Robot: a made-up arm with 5 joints.
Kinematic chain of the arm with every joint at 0, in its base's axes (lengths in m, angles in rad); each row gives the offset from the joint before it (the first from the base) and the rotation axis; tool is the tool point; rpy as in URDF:
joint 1: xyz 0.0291 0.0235 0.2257 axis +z
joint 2: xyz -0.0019 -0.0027 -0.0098 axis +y
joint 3: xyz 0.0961 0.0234 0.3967 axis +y
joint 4: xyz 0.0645 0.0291 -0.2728 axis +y
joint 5: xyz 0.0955 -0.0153 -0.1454 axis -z
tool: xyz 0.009 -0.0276 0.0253 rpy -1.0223 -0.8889 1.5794
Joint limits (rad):
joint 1: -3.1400..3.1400
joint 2: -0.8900..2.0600
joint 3: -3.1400..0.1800
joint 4: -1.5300..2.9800
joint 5: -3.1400..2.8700
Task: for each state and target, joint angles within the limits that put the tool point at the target. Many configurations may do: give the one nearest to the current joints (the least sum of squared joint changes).
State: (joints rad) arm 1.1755 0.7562 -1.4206 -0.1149 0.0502
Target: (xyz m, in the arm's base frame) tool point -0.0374 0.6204 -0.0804
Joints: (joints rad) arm 1.6710 1.1395 -1.2207 -0.0281 0.0528
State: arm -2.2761 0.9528 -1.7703 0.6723 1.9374
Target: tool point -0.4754 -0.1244 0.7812
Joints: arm -2.9228 0.1647 -2.0865 0.5959 1.8994
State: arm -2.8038 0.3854 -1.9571 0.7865 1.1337
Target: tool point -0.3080 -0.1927 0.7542
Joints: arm -2.6108 -0.1757 -1.7245 1.0083 1.1857
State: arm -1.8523 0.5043 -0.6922 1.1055 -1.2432
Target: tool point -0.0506 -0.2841 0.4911
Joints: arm -1.9305 -0.4720 -0.8289 1.2318 -1.2268
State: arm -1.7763 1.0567 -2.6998 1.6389 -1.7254
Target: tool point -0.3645 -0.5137 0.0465
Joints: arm -2.2746 1.1879 -2.3177 1.9907 -1.7228
